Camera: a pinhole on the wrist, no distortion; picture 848 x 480 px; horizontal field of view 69.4 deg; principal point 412.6 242.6 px. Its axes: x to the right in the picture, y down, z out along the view. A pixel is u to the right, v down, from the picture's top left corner.
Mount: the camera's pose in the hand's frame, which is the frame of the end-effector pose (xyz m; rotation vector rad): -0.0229 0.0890 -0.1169 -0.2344 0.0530 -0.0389
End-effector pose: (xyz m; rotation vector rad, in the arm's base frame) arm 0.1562 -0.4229 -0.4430 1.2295 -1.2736 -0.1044
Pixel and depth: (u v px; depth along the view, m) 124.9 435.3 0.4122
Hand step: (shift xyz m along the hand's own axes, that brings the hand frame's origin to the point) -0.1885 0.3190 0.2625
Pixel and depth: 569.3 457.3 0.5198
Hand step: 0.1454 0.3803 0.3391
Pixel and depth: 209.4 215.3 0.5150
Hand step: -0.1648 0.1933 0.3968
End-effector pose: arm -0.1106 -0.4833 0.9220 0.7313 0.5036 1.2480
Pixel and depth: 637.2 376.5 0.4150
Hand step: 0.1556 0.2663 0.2577
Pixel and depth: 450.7 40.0 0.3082
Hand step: 0.0105 0.0602 0.2053
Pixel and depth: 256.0 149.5 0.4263
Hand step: -0.1095 0.1294 0.3175
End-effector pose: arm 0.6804 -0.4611 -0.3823 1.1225 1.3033 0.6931
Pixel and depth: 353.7 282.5 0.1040
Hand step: -0.0267 0.1201 -0.0170
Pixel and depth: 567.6 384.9 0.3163
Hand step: 0.0774 0.2299 0.1693
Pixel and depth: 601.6 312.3 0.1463
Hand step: 0.0310 0.1370 0.0191
